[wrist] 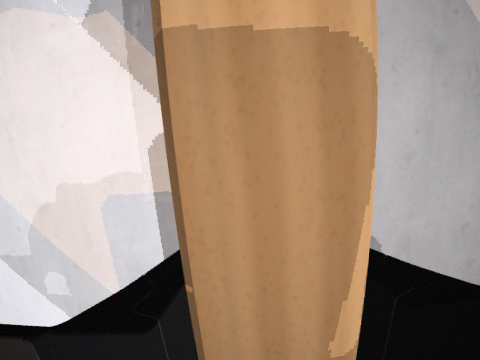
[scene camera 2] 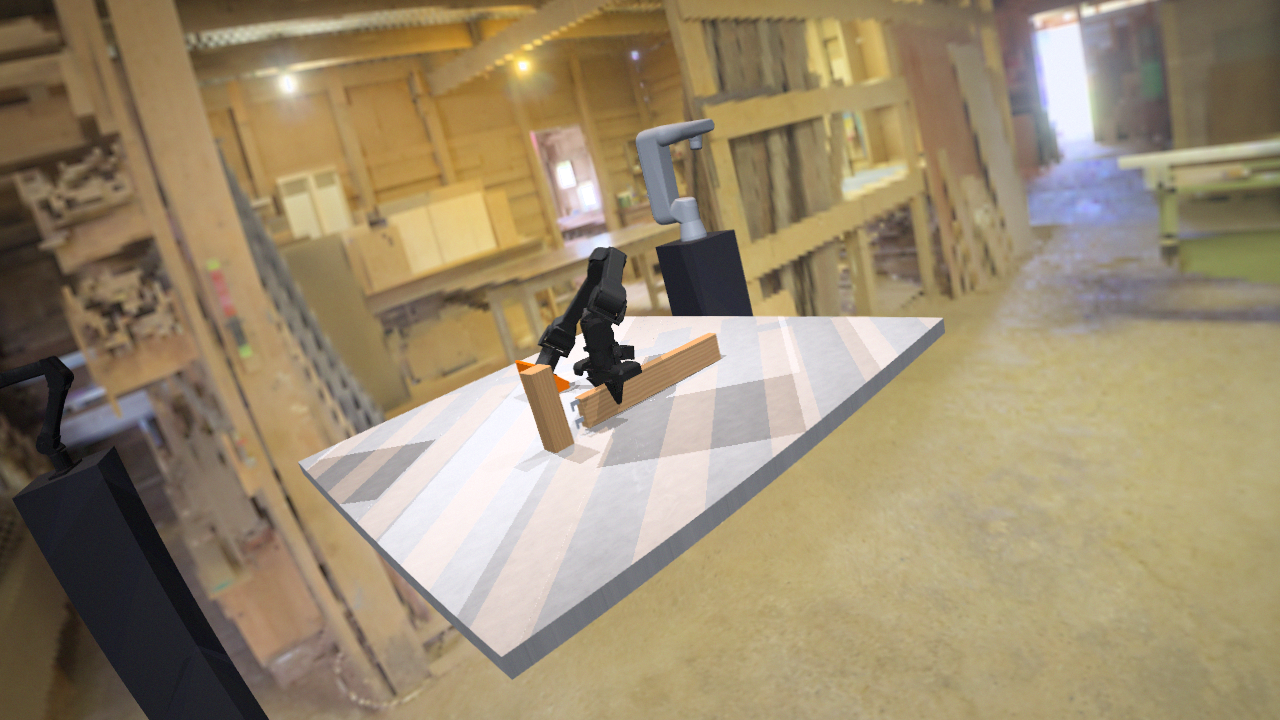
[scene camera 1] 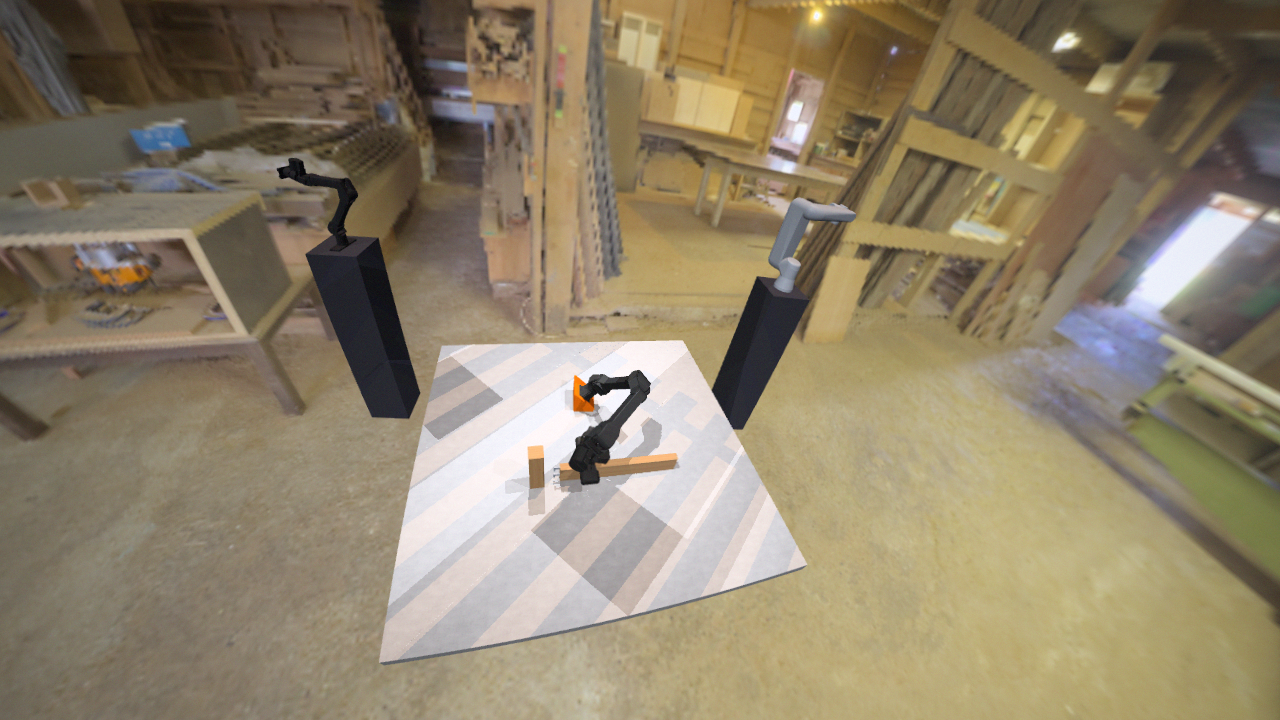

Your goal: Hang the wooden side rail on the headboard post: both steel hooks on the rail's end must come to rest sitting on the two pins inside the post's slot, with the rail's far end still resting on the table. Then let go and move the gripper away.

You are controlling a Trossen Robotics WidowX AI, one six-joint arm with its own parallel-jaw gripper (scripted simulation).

Scene:
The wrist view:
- my gripper: 257, 241
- wooden side rail: 270, 128
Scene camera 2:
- my gripper: 615, 402
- wooden side rail: 596, 405
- headboard post: 538, 381
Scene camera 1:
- wooden side rail: 621, 466

